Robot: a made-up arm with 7 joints.
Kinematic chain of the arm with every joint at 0, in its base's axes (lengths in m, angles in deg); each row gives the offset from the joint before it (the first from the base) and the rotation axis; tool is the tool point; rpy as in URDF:
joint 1: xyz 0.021 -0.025 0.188 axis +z
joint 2: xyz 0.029 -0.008 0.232 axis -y
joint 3: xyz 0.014 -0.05 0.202 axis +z
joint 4: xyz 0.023 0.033 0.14 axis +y
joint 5: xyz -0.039 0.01 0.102 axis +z
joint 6: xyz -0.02 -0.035 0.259 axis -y
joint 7: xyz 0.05 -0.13 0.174 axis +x
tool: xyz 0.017 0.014 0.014 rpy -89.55 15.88 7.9
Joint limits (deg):
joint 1: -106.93..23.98
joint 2: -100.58..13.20
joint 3: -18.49..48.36
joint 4: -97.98..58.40
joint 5: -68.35..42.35
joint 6: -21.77..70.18
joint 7: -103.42..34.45
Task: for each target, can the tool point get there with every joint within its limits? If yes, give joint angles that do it. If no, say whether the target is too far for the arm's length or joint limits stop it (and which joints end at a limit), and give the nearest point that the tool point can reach.
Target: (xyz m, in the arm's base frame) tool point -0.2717 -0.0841 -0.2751
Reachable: no: joint limits stop it (at a limit: joint 1, joint 2, joint 4, joint 5, joint 6, joint 7) | nearest point -0.3087 -0.3473 -0.1911 | short by 0.279 m
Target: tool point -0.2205 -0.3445 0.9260
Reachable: yes | joints -37.46 -49.12 29.66 -80.60 -7.61 34.87 -53.41
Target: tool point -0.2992 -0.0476 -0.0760
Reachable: no: joint limits stop it (at a limit: joint 1, joint 2, joint 3, joint 4, joint 6, joint 7) | nearest point -0.3145 -0.3491 -0.1503 | short by 0.311 m
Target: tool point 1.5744 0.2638 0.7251
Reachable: no: too far | nearest point 0.9632 0.1502 0.6028 | short by 0.634 m
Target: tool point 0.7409 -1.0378 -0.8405
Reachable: no: too far | nearest point 0.4612 -0.6442 -0.1306 | short by 0.859 m
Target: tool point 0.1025 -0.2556 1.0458
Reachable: yes | joints -12.06 -62.39 7.45 -73.11 -17.04 29.83 -39.32
